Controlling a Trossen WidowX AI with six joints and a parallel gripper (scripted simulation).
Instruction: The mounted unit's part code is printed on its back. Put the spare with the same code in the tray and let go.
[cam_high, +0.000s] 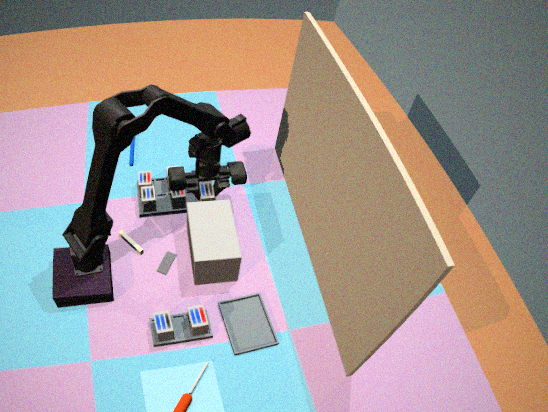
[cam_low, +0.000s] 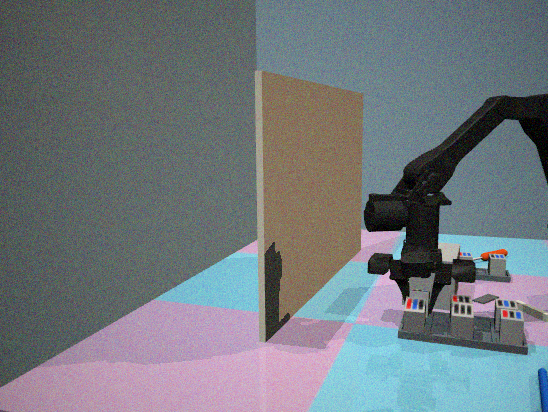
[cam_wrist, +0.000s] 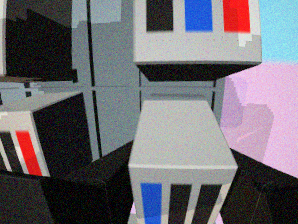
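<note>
My gripper tip is now 2 cm past the grey tray, 35 cm to the left of it and 1 cm above it. Also, from my gripper tip: blue stick 15 cm behind, 25 cm to the left, 1 cm below; mounted unit 3 cm behind, 15 cm to the right, 3 cm above; short bar 21 cm behind, 7 cm to the right, 1 cm below.
</note>
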